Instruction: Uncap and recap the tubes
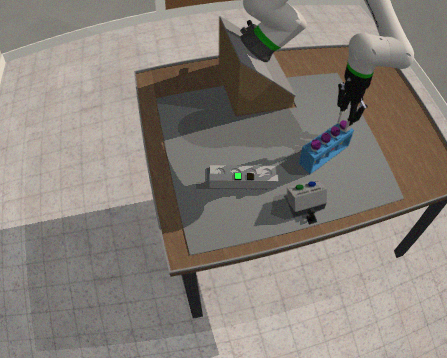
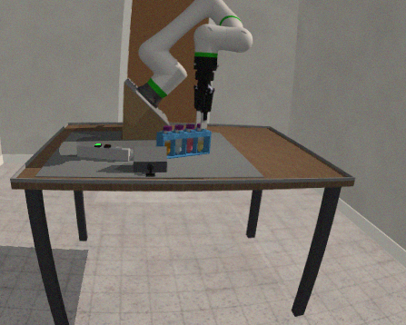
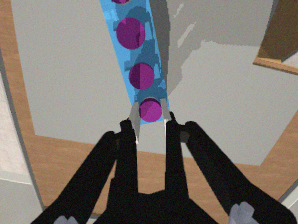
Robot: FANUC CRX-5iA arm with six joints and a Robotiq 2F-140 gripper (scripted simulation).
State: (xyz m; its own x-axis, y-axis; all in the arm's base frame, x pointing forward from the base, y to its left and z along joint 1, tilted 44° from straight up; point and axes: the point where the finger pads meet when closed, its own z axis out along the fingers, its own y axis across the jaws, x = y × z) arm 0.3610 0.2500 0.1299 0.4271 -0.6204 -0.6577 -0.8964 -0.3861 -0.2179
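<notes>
My gripper is now 21 cm to the left of the green key, 21 cm short of it and 7 cm above it. The rest, counted from my hand: sloping key desk: 22 cm ahead, 19 cm to the right, 9 cm below; blue key: 20 cm ahead, 17 cm to the right, 7 cm below.
</notes>
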